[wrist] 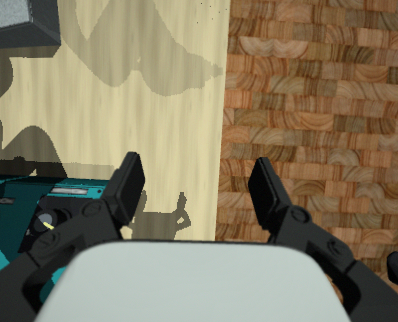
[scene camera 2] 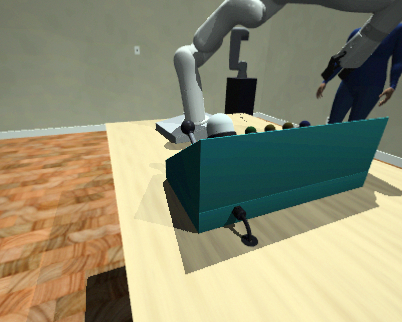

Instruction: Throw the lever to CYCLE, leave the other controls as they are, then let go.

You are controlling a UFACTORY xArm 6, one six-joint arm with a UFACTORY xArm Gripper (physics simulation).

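Pixels of known places: gripper, fingertip midpoint: [wrist: 197, 168] [scene camera 2: 331, 77]; arm's base at its link origin: [scene camera 2: 195, 121].
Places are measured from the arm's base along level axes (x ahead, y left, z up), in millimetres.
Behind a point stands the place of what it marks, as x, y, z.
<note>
A teal console [scene camera 2: 285, 165] @[622, -158, 62] [wrist: 15, 210] @[452, 18, 31] stands on the table; scene camera 2 shows its tall plain side. The lever, with a dark ball knob [scene camera 2: 188, 126] @[373, -250, 97] on a grey rod, sticks up at the console's left end in that view. It does not show in the wrist view, and the CYCLE marking cannot be read. A white dome [scene camera 2: 220, 123] @[572, -297, 156] and several small coloured knobs stand along the top. A round dial [wrist: 46, 220] @[464, 110, 68] with a yellow mark shows in the wrist view. My gripper [scene camera 2: 334, 75] @[385, 371, 209] [wrist: 197, 168] @[385, 371, 209] is open and empty, high beyond the console's right end, away from the lever.
The robot's grey base [scene camera 2: 172, 131] @[30, -137, -23] stands behind the console. A black cable [scene camera 2: 247, 227] @[648, -276, -30] runs from the console into the table [scene camera 2: 300, 270] @[749, -250, -56] [wrist: 175, 120] @[303, 330, -56]. A person in blue [scene camera 2: 367, 75] and a black pedestal [scene camera 2: 241, 95] stand beyond. The wooden floor [wrist: 310, 110] lies past the table edge.
</note>
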